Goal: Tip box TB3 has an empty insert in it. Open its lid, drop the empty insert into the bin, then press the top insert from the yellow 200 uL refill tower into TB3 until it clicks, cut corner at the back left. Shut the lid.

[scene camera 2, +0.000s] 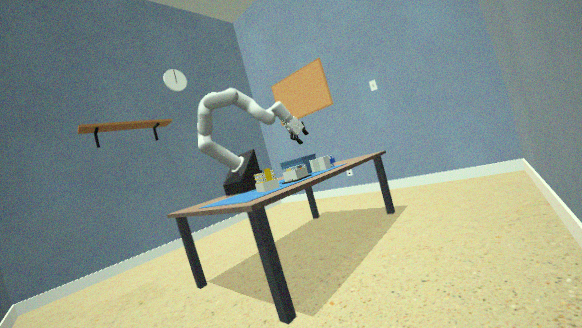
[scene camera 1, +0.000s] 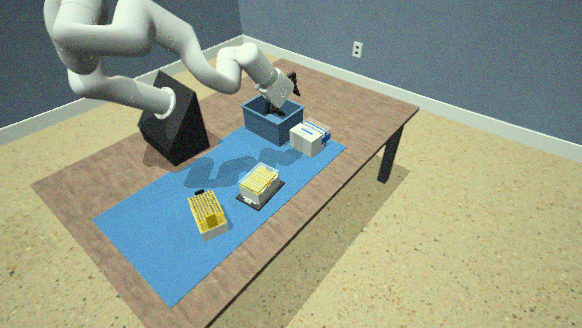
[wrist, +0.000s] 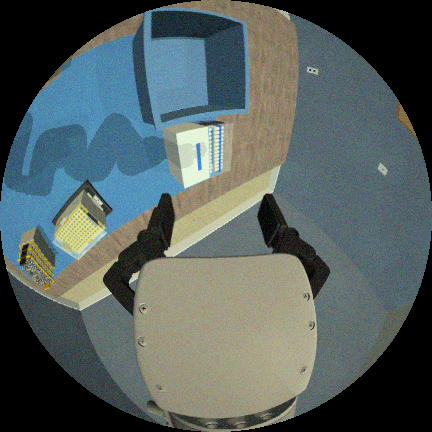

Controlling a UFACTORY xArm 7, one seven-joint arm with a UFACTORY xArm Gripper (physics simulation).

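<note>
A pale box with a yellow grid top [scene camera 1: 259, 184] [scene camera 2: 295, 173] [wrist: 80, 230], which looks like TB3, stands on a black base; its label is unreadable. A clear lid seems to lie over its top. The yellow refill tower [scene camera 1: 207, 209] [scene camera 2: 267, 181] [wrist: 37, 259] stands nearby, with stacked yellow inserts above a pale base. The blue bin [scene camera 1: 264, 127] [wrist: 247, 65] is open at the top; no insert shows on the visible part of its floor. My gripper [scene camera 1: 290, 104] [scene camera 2: 303, 138] [wrist: 217, 203] is open and empty, high above the table near the bin, away from box and tower.
A white box with blue marks [scene camera 1: 305, 139] [scene camera 2: 320, 164] [wrist: 192, 155] stands beside the bin, near the table's edge. A blue mat [scene camera 1: 150, 240] [wrist: 115, 200] lies under the box and tower. The black arm mount [scene camera 1: 175, 132] stands at the table's rear side.
</note>
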